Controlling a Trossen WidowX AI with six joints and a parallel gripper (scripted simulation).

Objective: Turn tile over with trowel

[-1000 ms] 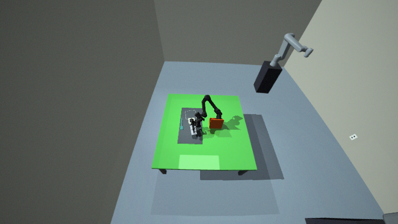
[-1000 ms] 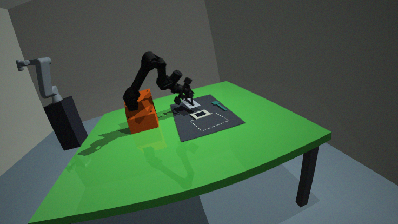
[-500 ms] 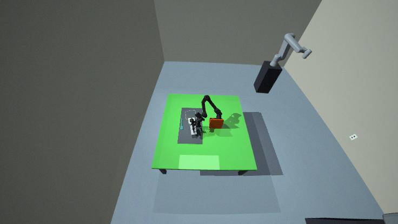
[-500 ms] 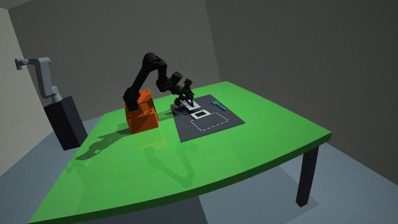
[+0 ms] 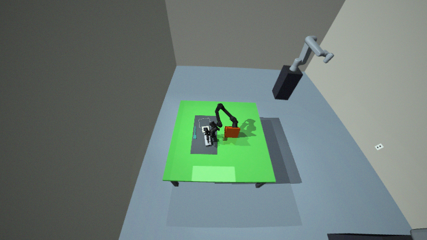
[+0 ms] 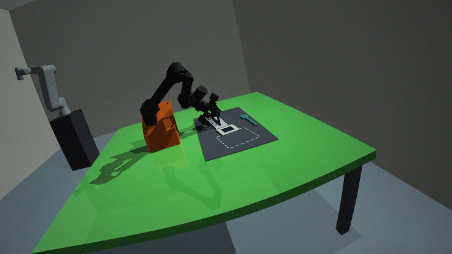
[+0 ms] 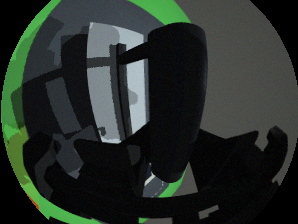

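My gripper tip is 10 mm short of the dark mat, 80 mm to the left of it and 80 mm above it. Also, from my gripper tip: teal t-shaped tool: 150 mm ahead, 50 mm to the right, 60 mm below; small trowel: 20 mm behind, 10 mm to the right, 10 mm below; tile: 10 mm ahead, 140 mm to the right, 50 mm below.
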